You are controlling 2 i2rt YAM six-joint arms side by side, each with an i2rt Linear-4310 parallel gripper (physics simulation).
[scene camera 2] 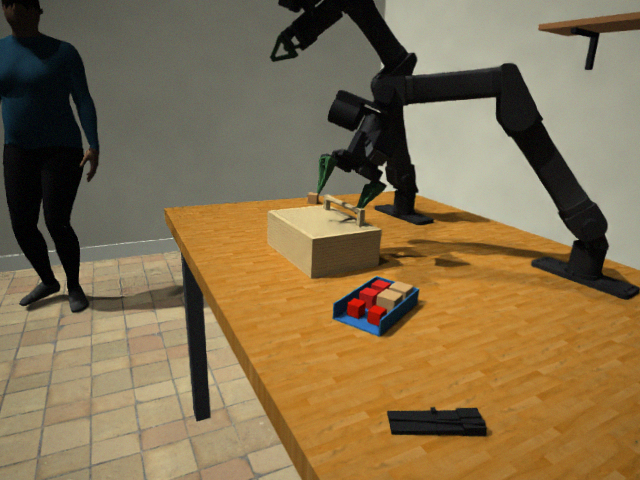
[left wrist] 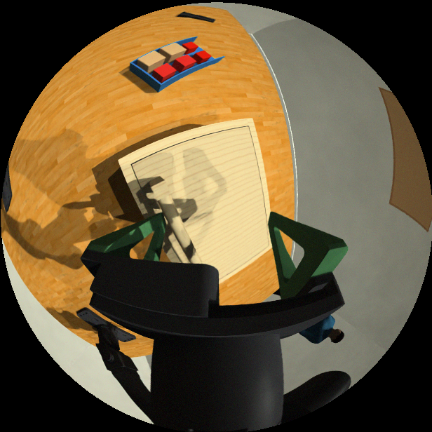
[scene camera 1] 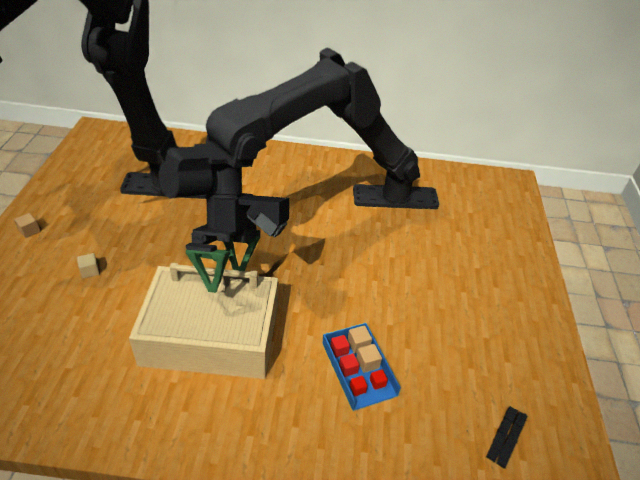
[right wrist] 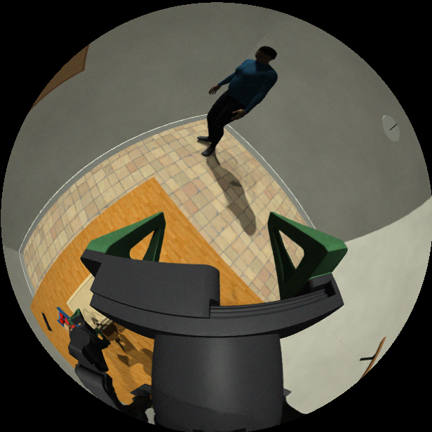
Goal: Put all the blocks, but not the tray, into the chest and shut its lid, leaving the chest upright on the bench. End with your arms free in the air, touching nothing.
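Frame: origin at the left arm's base, x ahead, y left, z up, level; metres.
Where they show: left gripper, fingertip midpoint: (scene camera 2: pixel 337 203) (scene camera 1: pixel 226 283); right gripper, fingertip midpoint: (scene camera 2: pixel 278 54); left arm's base at its link origin: (scene camera 2: pixel 581 278) (scene camera 1: pixel 395 198); right arm's base at its link origin: (scene camera 2: pixel 402 215).
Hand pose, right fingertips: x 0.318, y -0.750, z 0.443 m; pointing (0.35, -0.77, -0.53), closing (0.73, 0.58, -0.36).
Each offset is from my right fingertips to the centre of the thing. "spot": to the spot under its first point.
The pale wooden chest {dz -0.385, dx +0.092, dy +0.370 m} (scene camera 1: pixel 201 353) (scene camera 2: pixel 289 245) (left wrist: pixel 235 175) stands upright, lid down. Its lid has a bar handle {spot: dz -0.329, dx +0.037, dy +0.323 m} (scene camera 1: pixel 183 268) (scene camera 2: pixel 343 204) (left wrist: pixel 175 220). A blue tray {spot: dz -0.441, dx +0.213, dy +0.663 m} (scene camera 1: pixel 377 398) (scene camera 2: pixel 400 313) (left wrist: pixel 145 77) holds several red blocks {dz -0.428, dx +0.158, dy +0.616 m} (scene camera 1: pixel 348 364) (scene camera 2: pixel 368 297) (left wrist: pixel 165 72) and two tan blocks {dz -0.424, dx +0.146, dy +0.651 m} (scene camera 1: pixel 369 357) (scene camera 2: pixel 389 299) (left wrist: pixel 151 60). A brown block {dz -0.427, dx -0.158, dy -0.039 m} (scene camera 1: pixel 27 225) and a tan block {dz -0.427, dx -0.051, dy +0.114 m} (scene camera 1: pixel 88 265) lie loose left of the chest. My left gripper (scene camera 1: pixel 226 279) (scene camera 2: pixel 339 200) (left wrist: pixel 216 217) is open, its fingers around the handle; contact is unclear. My right gripper (right wrist: pixel 216 217) is open, high in the air.
A black two-strip object {dz -0.436, dx +0.275, dy +0.866 m} (scene camera 1: pixel 507 437) (scene camera 2: pixel 436 422) (left wrist: pixel 196 17) lies beyond the tray. The arms' bases stand along the rear of the bench. A person (scene camera 2: pixel 46 93) (right wrist: pixel 252 82) stands beyond the bench. A wall shelf (scene camera 2: pixel 599 23) is at the upper right in scene camera 2.
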